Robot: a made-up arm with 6 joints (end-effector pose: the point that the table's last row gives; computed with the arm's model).
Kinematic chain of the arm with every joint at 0, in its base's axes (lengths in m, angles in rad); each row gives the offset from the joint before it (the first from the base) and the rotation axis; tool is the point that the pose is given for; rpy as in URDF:
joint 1: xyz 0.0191 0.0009 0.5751 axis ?
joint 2: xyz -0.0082 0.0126 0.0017 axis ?
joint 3: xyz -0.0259 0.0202 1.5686 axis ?
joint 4: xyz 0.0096 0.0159 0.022 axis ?
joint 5: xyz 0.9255 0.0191 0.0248 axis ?
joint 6: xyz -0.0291 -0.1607 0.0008 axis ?
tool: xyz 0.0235 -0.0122 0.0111 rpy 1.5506 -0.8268 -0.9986
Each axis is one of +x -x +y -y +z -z.
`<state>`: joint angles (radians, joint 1 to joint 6).
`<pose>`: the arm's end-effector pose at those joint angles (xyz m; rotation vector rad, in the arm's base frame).
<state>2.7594 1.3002 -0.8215 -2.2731 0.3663 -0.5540</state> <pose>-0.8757 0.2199 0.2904 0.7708 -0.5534 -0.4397</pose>
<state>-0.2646 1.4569 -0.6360 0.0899 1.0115 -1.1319</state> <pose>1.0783 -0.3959 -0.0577 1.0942 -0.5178 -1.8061</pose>
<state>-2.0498 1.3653 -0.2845 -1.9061 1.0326 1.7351</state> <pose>-0.5400 -1.2206 0.0109 -0.2788 0.7493 -2.8935</pose>
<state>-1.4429 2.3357 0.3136 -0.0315 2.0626 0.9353</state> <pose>0.0260 -0.7699 -1.3337 -0.7196 -0.9607 -0.8780</pose>
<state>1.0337 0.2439 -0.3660 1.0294 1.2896 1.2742</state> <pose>0.6251 1.0181 1.7018 0.4058 -1.8899 2.4432</pose>
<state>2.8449 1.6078 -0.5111 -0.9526 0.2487 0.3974</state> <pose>-0.9290 0.3628 -0.2056 -0.2726 0.2094 1.5210</pose>
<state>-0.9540 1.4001 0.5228 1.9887 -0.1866 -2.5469</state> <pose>1.4058 -1.7568 0.2478 0.5500 -1.1573 -1.8455</pose>
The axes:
joint 1: +z
joint 2: +y
joint 3: -y
joint 4: -x
joint 5: -y
joint 6: -x

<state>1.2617 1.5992 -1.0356 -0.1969 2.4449 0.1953</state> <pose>0.3437 0.6828 0.1043 1.1366 -0.5768 1.0105</pose>
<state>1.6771 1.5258 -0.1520 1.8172 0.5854 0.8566</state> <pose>-0.2691 1.5879 -0.2584 -0.1696 -0.6091 -2.5100</pose>
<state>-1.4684 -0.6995 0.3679 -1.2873 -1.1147 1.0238</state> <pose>-0.0570 0.4883 2.5422 0.2049 -1.5157 -0.0450</pose>
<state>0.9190 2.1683 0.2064 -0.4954 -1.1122 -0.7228</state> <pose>0.6622 0.6710 -1.1372 -0.8149 0.7952 -1.2973</pose>
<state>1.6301 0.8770 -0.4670 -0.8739 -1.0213 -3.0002</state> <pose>-0.0063 1.3284 0.6871 -0.4655 -0.9772 -2.4650</pose>
